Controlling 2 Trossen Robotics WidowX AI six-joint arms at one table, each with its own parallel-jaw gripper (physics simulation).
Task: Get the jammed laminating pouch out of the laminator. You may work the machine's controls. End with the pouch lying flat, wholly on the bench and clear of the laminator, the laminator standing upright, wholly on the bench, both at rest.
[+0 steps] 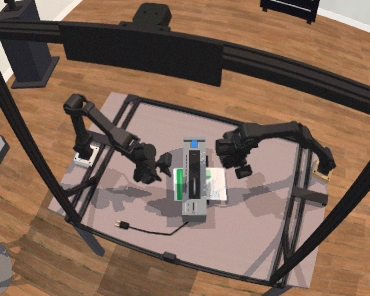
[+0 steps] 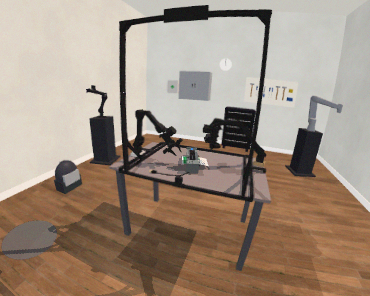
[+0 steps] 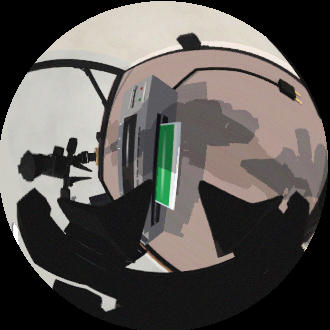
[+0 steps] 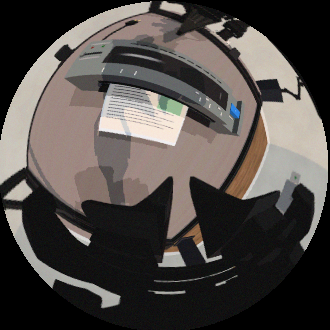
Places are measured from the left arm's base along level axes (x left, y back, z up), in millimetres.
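Where they show: left gripper, fingertip midpoint: (image 1: pixel 166 178) (image 2: pixel 178 154) (image 3: pixel 175 183); right gripper, fingertip midpoint: (image 2: pixel 210 148) (image 3: pixel 91 174) (image 4: pixel 180 180); left arm's base at its link origin: (image 1: pixel 85 153) (image 2: pixel 138 151); right arm's base at its link origin: (image 1: pixel 323 168) (image 2: pixel 259 161) (image 3: pixel 94 156).
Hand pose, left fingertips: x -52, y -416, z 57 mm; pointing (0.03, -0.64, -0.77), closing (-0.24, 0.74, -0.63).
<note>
Things, the pixels of their centre, and the offset from my left fingertips. "pt": a spot on its surface instead. Level surfaces: height alone.
- grey laminator at a spot on its surface: (image 3: pixel 162 97) pt dx -102, dy -94, dz -42 mm
- laminating pouch at the middle of its body: (image 4: pixel 152 84) (image 3: pixel 139 160) (image 1: pixel 199 184) (image 2: pixel 194 161) dx +39, dy -130, dz -58 mm
- blue control at the middle of its body: (image 4: pixel 232 110) (image 1: pixel 194 144) dx +201, dy -65, dz -19 mm
- black power cord at a spot on its surface: (image 1: pixel 150 232) pt dx -220, dy +9, dz -83 mm
- loose plug at the middle of its body: (image 1: pixel 124 225) dx -222, dy +124, dz -82 mm
- bench at its surface level: dz -89 mm
The grey laminator (image 1: pixel 200 215) (image 2: pixel 190 167) (image 3: pixel 162 97) (image 4: pixel 82 75) stands upright on the bench. The laminating pouch (image 1: pixel 217 185) (image 3: pixel 166 165) (image 4: pixel 140 117) passes through it: a green, white-edged end sticks out on the left side, a printed page with a green patch on the right. The middle is hidden inside. A blue control (image 1: pixel 194 144) (image 4: pixel 235 110) sits at the laminator's far end, with red and green marks at its near end. My left gripper (image 1: pixel 165 177) (image 3: pixel 175 183) is open and empty, left of the green end and above the bench. My right gripper (image 4: pixel 180 180) is narrowly open and empty, above the bench right of the laminator.
A black power cord (image 1: pixel 150 231) runs from the laminator's near end to a loose plug (image 1: pixel 123 225) (image 3: pixel 287 89) at the front left. Black frame rails (image 1: pixel 225 272) border the bench (image 1: pixel 240 240), with uprights and an overhead beam (image 1: pixel 140 55).
</note>
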